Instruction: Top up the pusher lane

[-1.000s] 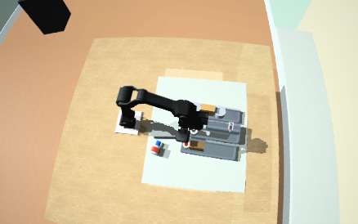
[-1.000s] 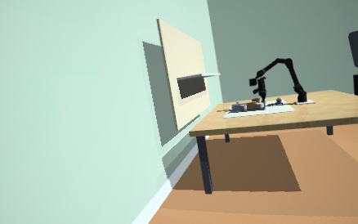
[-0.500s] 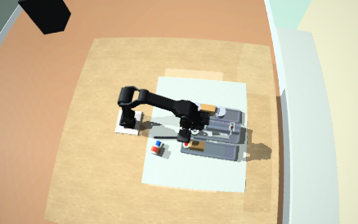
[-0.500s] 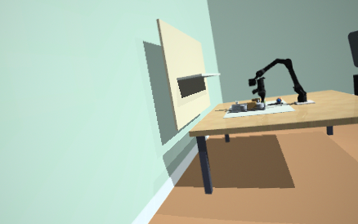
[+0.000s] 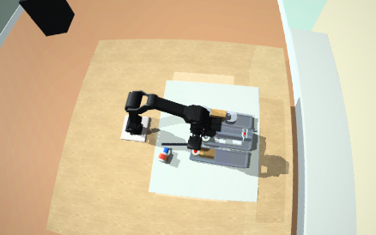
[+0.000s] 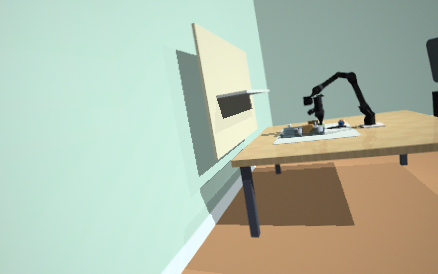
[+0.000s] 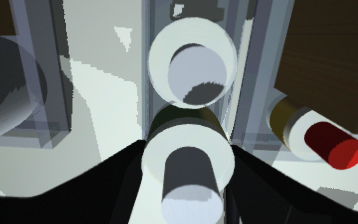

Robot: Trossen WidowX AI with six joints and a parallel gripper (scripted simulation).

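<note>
Now: gripper tip 110 mm past the thin dark rod, 40 mm above it and 30 mm to the left of it. Also, from my gripper tip: grey lane rack 160 mm ahead, 30 mm below.
</note>
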